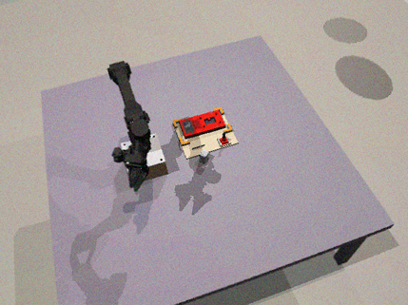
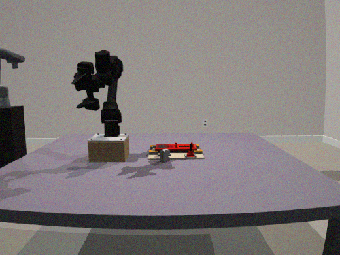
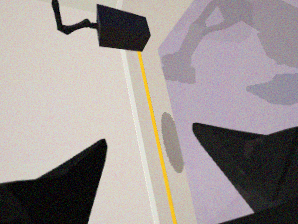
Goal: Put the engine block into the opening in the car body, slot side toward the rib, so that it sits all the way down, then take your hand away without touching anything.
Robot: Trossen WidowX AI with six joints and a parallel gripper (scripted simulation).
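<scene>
Right now my gripper tip is 330 mm short of the engine block, 220 mm to the right of it and 270 mm above it.
</scene>
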